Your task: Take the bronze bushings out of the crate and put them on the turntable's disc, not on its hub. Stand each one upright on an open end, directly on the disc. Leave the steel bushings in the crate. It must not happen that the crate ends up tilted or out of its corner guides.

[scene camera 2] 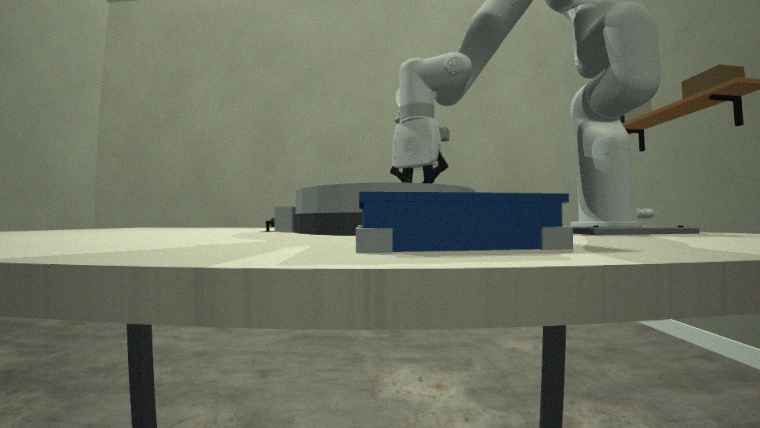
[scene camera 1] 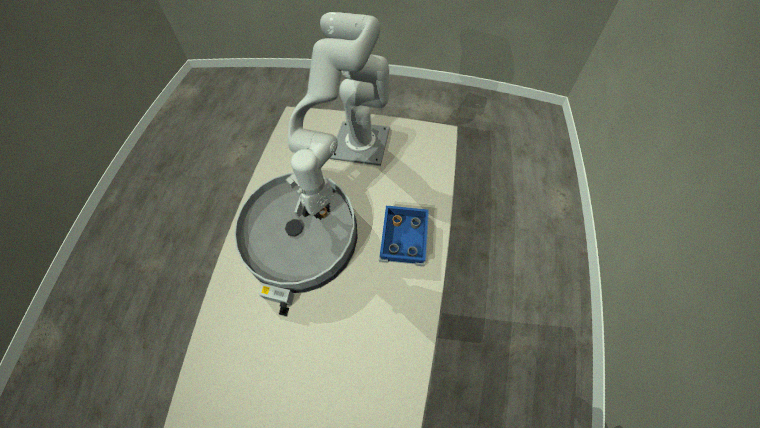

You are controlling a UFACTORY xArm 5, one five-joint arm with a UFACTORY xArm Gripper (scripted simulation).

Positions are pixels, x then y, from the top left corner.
Scene:
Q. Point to a blue crate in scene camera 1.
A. At 405,236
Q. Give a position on a blue crate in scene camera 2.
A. At 421,221

